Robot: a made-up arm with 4 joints. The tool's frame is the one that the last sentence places. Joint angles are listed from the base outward.
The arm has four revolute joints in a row. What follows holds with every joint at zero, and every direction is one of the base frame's.
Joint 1 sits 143.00 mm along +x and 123.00 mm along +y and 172.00 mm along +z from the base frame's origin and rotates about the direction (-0.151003, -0.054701, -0.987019), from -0.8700 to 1.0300 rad.
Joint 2 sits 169.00 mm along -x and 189.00 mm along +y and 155.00 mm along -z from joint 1 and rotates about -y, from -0.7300 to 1.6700 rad.
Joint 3 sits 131.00 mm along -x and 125.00 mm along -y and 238.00 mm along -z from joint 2 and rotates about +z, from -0.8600 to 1.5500 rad.
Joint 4 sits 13.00 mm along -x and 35.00 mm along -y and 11.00 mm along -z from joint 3 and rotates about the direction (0.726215, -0.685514, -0.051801), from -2.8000 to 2.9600 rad.
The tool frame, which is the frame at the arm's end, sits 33.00 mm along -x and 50.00 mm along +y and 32.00 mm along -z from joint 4; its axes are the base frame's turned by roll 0.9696, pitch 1.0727 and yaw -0.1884 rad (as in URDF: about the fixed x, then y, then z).
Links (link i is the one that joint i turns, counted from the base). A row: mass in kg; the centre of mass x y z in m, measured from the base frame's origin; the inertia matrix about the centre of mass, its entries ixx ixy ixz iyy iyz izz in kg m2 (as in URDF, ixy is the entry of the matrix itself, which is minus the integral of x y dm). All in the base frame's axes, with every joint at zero. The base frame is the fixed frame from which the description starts. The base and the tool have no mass.
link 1: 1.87; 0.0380 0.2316 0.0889; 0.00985 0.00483 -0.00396 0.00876 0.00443 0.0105
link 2: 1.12; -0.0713 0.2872 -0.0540; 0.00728 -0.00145 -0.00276 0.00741 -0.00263 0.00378
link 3: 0.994; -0.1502 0.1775 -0.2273; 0.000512 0 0 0.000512 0 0.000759
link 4: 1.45; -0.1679 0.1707 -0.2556; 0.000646 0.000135 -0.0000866 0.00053 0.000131 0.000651
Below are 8 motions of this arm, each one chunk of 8 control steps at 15 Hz.
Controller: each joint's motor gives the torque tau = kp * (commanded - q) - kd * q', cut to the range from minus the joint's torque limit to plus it. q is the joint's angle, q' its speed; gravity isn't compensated. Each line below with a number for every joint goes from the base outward.
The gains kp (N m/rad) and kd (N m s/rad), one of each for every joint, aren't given. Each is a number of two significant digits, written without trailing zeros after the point. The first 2 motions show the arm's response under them.
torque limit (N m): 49 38 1.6 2
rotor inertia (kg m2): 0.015 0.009 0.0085 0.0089
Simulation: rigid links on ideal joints. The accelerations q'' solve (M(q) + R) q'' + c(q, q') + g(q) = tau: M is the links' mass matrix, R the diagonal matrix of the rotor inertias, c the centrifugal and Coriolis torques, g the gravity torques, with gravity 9.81 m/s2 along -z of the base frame. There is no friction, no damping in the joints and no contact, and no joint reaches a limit. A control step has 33 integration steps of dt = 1/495 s. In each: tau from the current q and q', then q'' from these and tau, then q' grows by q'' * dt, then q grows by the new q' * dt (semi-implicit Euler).
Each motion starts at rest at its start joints. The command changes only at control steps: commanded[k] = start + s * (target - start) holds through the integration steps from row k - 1 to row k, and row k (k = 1, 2, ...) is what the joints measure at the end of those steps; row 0 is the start. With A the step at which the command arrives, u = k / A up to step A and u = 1 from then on. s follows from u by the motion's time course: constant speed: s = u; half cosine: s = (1 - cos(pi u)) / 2; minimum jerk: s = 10 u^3 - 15 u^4 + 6 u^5; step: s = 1 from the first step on.
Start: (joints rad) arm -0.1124 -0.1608 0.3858 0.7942
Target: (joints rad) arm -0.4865 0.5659 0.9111 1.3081
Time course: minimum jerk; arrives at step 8
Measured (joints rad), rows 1 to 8:
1: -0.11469 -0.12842 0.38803 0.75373
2: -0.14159 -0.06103 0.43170 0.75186
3: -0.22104 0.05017 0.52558 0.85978
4: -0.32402 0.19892 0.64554 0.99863
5: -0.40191 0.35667 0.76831 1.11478
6: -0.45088 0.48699 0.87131 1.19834
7: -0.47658 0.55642 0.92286 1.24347
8: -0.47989 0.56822 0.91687 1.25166
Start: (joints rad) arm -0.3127 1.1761 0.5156 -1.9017
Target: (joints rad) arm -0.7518 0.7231 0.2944 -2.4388
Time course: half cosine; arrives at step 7
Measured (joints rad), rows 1 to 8:
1: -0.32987 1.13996 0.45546 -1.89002
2: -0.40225 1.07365 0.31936 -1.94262
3: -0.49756 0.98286 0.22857 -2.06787
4: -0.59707 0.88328 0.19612 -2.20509
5: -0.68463 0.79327 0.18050 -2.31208
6: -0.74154 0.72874 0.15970 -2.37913
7: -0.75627 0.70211 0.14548 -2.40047
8: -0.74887 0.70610 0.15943 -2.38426
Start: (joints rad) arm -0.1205 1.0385 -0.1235 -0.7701
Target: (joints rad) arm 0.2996 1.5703 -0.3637 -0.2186
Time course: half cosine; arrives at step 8
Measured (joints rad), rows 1 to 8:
1: -0.09438 1.03137 -0.18294 -0.78162
2: -0.04842 1.06246 -0.29423 -0.77571
3: 0.02586 1.14320 -0.34847 -0.67888
4: 0.11219 1.25109 -0.34439 -0.53518
5: 0.19361 1.35751 -0.34776 -0.41617
6: 0.25908 1.44404 -0.38305 -0.33623
7: 0.29956 1.50219 -0.41598 -0.28289
8: 0.30913 1.52587 -0.41820 -0.26018

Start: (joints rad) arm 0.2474 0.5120 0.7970 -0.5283
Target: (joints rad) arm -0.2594 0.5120 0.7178 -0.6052
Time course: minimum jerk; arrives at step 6
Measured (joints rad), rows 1 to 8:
1: 0.23564 0.51094 0.76493 -0.52763
2: 0.13485 0.51445 0.72601 -0.52952
3: -0.03039 0.50905 0.70964 -0.55925
4: -0.18086 0.50117 0.67930 -0.60156
5: -0.25822 0.49865 0.64351 -0.62724
6: -0.25894 0.50177 0.63822 -0.62364
7: -0.25051 0.51017 0.66227 -0.60241
8: -0.25294 0.51267 0.68365 -0.59879

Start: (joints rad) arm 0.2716 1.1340 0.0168 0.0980
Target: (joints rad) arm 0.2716 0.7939 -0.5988 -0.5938
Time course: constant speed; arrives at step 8
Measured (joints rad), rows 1 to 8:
1: 0.28228 1.08180 -0.05742 -0.00308
2: 0.27543 1.01884 -0.21846 -0.17602
3: 0.27490 0.97245 -0.32942 -0.27340
4: 0.27714 0.93714 -0.37003 -0.32185
5: 0.27776 0.90149 -0.41370 -0.39320
6: 0.27774 0.86126 -0.49464 -0.49010
7: 0.27738 0.81920 -0.58528 -0.58134
8: 0.27746 0.77856 -0.65950 -0.65941

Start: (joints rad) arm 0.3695 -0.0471 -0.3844 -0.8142
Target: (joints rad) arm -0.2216 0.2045 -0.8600 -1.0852
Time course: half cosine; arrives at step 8
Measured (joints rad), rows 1 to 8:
1: 0.35533 -0.01737 -0.42317 -0.81952
2: 0.29562 0.02408 -0.49318 -0.81528
3: 0.18129 0.05962 -0.57379 -0.85882
4: 0.05074 0.09516 -0.64370 -0.94933
5: -0.06467 0.13800 -0.70885 -1.01692
6: -0.15424 0.18188 -0.77663 -1.04006
7: -0.20969 0.21329 -0.83057 -1.05106
8: -0.22284 0.22466 -0.84910 -1.06290

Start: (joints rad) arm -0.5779 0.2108 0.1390 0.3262
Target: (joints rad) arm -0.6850 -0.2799 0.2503 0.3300
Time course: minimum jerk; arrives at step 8
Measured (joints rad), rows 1 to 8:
1: -0.57624 0.21644 0.13008 0.27667
2: -0.57999 0.19199 0.14489 0.24218
3: -0.60126 0.11632 0.17961 0.26513
4: -0.63152 0.00626 0.20374 0.27926
5: -0.66047 -0.10658 0.21773 0.26974
6: -0.68212 -0.19445 0.23379 0.26637
7: -0.69191 -0.24104 0.24825 0.27433
8: -0.68922 -0.24871 0.25515 0.27981

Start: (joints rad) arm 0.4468 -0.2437 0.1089 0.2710
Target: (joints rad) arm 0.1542 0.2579 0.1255 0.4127
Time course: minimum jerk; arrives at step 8
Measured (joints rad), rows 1 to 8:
1: 0.44875 -0.21258 0.10444 0.23625
2: 0.43370 -0.15971 0.11367 0.22796
3: 0.37290 -0.08322 0.11551 0.27094
4: 0.28672 0.01825 0.10872 0.29591
5: 0.21908 0.12656 0.11037 0.30207
6: 0.18246 0.21743 0.12133 0.32665
7: 0.16585 0.26789 0.12958 0.35485
8: 0.16341 0.27634 0.12489 0.35811

